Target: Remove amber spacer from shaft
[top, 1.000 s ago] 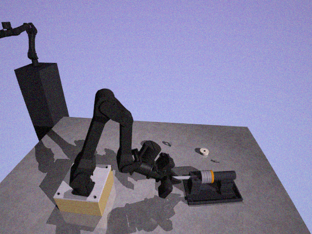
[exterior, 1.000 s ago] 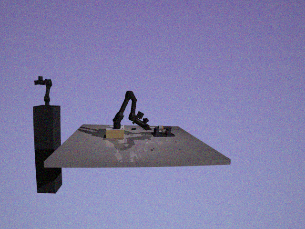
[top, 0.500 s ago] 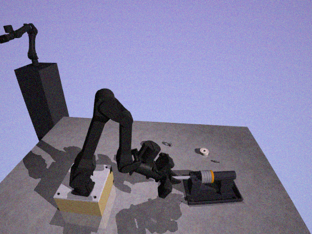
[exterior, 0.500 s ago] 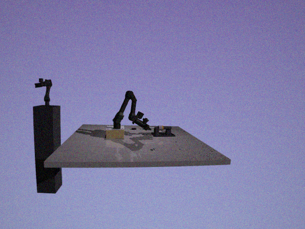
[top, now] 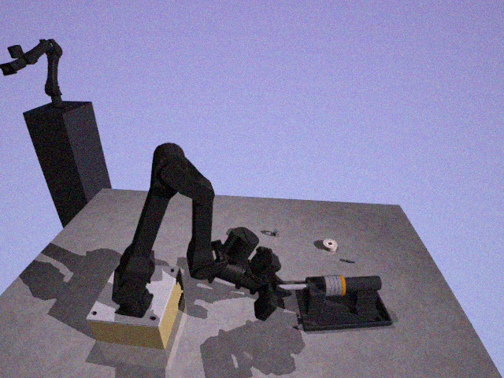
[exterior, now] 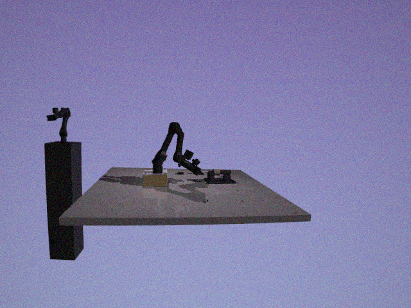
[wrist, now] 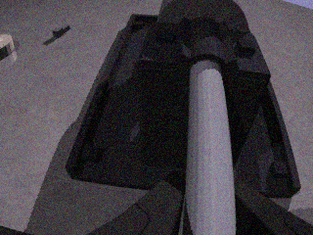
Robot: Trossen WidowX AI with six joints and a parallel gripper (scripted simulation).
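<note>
My gripper tip is now 6 cm short of the grey shaft, 1 cm to the right of it and 2 cm below it. The rest, counted from my gripper tip: amber spacer 13 cm ahead, 3 cm to the left, 2 cm above; grey spacer 10 cm ahead, 2 cm to the left, 2 cm above; white ring 13 cm ahead, 27 cm to the left, 5 cm below.
</note>
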